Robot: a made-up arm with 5 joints.
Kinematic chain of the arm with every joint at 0, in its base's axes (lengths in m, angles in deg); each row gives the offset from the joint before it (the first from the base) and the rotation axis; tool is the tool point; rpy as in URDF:
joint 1: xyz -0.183 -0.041 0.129 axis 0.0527 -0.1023 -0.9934
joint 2: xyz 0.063 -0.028 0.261 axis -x
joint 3: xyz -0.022 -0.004 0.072 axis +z
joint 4: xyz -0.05 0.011 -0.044 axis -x
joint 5: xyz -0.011 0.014 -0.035 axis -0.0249 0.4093 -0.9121
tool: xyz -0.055 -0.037 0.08 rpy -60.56 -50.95 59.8
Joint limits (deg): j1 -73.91..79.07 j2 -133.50..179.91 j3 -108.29..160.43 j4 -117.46..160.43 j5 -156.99..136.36
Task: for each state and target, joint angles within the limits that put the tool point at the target. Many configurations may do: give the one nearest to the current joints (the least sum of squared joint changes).
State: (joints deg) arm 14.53 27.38 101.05 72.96 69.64
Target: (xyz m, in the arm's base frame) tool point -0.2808 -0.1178 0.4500
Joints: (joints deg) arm 31.12 26.77 97.12 70.75 66.08
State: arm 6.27 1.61 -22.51 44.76 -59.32
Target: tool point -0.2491 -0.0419 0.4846
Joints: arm 23.52 -6.52 -20.24 54.20 -53.55
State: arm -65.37 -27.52 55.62 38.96 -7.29
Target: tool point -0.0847 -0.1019 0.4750
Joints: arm -57.57 2.16 53.99 39.86 -10.54
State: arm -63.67 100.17 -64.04 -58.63 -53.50
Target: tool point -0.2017 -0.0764 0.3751
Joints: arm -50.70 87.53 -46.62 -28.94 -56.46
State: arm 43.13 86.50 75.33 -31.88 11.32
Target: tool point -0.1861 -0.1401 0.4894
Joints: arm 78.54 97.44 110.20 -42.63 -6.10
